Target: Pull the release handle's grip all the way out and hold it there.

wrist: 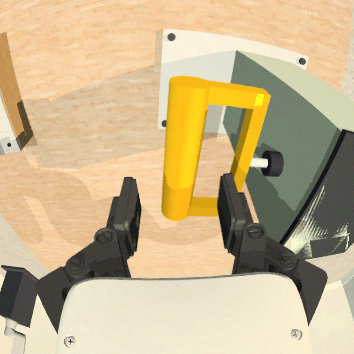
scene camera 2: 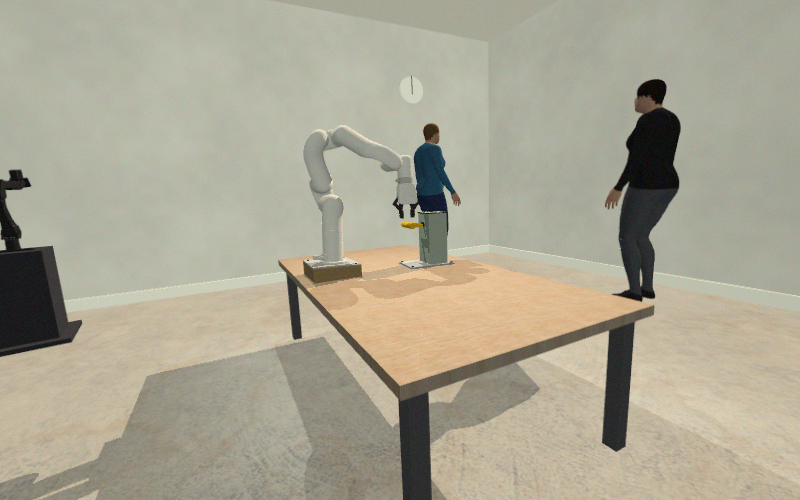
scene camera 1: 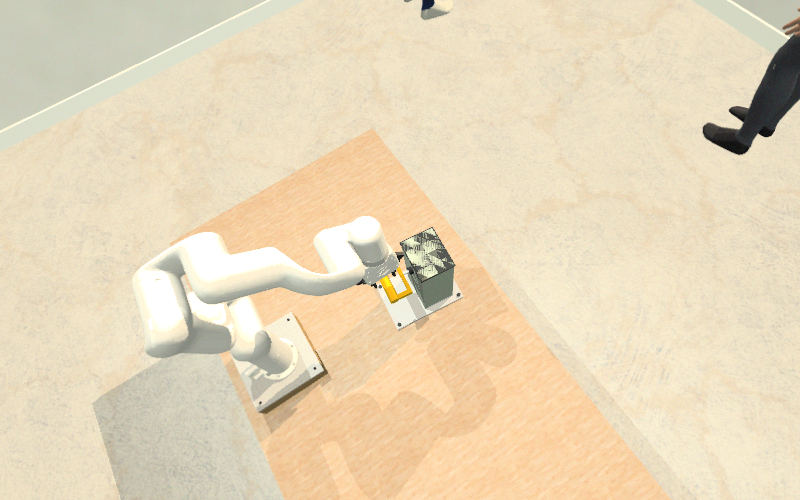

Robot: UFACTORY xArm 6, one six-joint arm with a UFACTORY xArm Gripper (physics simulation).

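Note:
The yellow release handle [scene camera 1: 389, 290] [scene camera 2: 411, 225] [wrist: 185, 145] is a rectangular loop with a thick round grip bar on its outer side. A short white rod [wrist: 259, 162] and a black collar [wrist: 273, 163] join it to the grey-green housing [scene camera 1: 439, 288] [scene camera 2: 434, 238] [wrist: 295, 135]. A small gap shows between the loop and the collar. My gripper [scene camera 2: 407, 215] [wrist: 178, 190] is partly open and empty, pointing down a little above the handle. In the wrist view its fingers lie either side of the grip bar's near end, the right one overlapping the loop. The fingers are largely hidden in scene camera 1.
The housing stands on a white bolted plate [scene camera 1: 407, 315] [scene camera 2: 408, 264] [wrist: 170, 55] on the wooden table [scene camera 1: 471, 377] [scene camera 2: 501, 312]. Its dark patterned top [scene camera 1: 427, 254] is close beside my gripper. The arm's base plate [scene camera 1: 300, 353] is on the same table. Two people stand beyond the table.

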